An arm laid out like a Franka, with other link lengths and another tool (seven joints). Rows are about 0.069 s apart.
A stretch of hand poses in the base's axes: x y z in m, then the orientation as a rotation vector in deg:
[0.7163, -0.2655, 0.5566, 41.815, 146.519, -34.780]
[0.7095, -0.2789, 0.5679, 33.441, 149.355, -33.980]
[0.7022, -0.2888, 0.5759, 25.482, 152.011, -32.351]
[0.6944, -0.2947, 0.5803, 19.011, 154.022, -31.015]
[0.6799, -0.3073, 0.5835, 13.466, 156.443, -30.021]
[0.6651, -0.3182, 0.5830, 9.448, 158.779, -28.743]
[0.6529, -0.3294, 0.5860, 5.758, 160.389, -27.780]
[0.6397, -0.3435, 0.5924, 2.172, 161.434, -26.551]
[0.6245, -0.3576, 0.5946, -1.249, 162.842, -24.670]
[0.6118, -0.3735, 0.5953, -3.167, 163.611, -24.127]
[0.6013, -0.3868, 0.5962, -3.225, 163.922, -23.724]
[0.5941, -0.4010, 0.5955, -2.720, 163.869, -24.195]
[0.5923, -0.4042, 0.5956, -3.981, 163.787, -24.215]
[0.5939, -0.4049, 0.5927, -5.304, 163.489, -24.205]
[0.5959, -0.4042, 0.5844, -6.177, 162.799, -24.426]
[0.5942, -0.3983, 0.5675, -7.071, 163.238, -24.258]
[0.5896, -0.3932, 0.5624, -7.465, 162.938, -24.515]
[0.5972, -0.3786, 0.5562, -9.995, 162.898, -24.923]
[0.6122, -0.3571, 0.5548, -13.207, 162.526, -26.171]
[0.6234, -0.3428, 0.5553, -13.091, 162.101, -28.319]
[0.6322, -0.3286, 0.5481, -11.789, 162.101, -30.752]
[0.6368, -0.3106, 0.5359, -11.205, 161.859, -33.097]
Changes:
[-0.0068, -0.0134, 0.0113, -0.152, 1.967, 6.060]
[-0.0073, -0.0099, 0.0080, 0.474, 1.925, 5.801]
[-0.0078, -0.0059, 0.0044, 0.397, 1.695, 4.634]
[-0.0145, -0.0126, 0.0032, 0.429, 2.348, 3.802]
[-0.0148, -0.0109, -0.0005, 0.804, 2.252, 2.710]
[-0.0122, -0.0112, 0.0030, 0.501, 1.676, 2.465]
[-0.0132, -0.0141, 0.0064, 0.605, 1.150, 2.460]
[-0.0152, -0.0141, 0.0022, 1.100, 1.468, 2.342]
[-0.0127, -0.0159, 0.0007, 0.264, 0.903, 1.241]
[-0.0105, -0.0133, 0.0009, 0.293, 0.264, 0.037]
[-0.0072, -0.0142, -0.0007, -0.279, -0.054, -0.381]
[-0.0018, -0.0032, 0.0001, -0.129, 0.071, 0.856]
[0.0016, -0.0007, -0.0029, -0.131, -0.128, 0.933]
[0.0020, 0.0007, -0.0083, -0.277, -0.536, 0.669]
[-0.0017, 0.0059, -0.0169, 0.061, 0.534, 0.547]
[-0.0046, 0.0051, -0.0051, -0.229, -0.212, 0.284]
[0.0076, 0.0146, -0.0062, -0.514, 0.380, 1.649]
[0.0150, 0.0215, -0.0014, -1.168, 0.293, 2.059]
[0.0112, 0.0143, 0.0005, -1.473, -0.233, -0.235]
[0.0088, 0.0142, -0.0072, -1.536, 0.018, -1.141]
[0.0046, 0.0180, -0.0122, -1.556, -0.052, -0.612]

